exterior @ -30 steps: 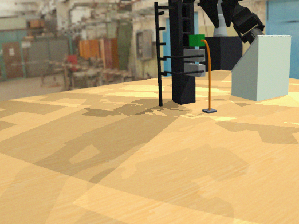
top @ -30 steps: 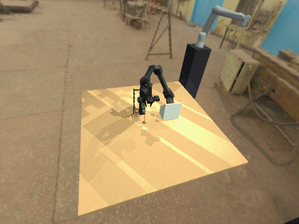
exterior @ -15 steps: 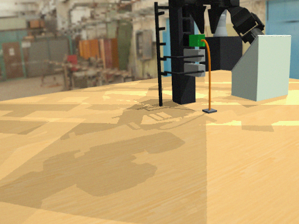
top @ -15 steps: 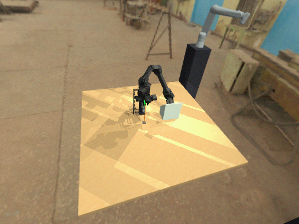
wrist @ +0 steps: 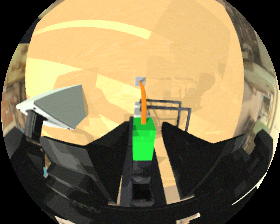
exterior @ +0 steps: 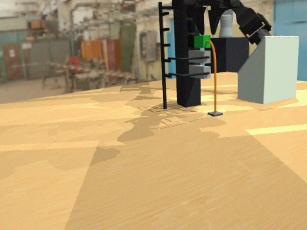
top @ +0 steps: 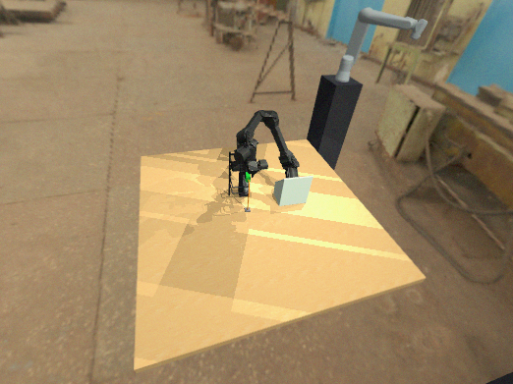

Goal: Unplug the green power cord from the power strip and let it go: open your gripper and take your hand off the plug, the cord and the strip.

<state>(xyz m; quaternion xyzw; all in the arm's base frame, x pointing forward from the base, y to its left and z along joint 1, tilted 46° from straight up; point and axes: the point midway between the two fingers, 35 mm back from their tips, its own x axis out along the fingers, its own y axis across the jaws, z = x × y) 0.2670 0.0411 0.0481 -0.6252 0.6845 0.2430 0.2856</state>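
Now: the green plug 50 mm to the right of my gripper tip and 10 mm below it. Also, from my gripper tip: grey foot 210 mm below, 30 mm to the left.
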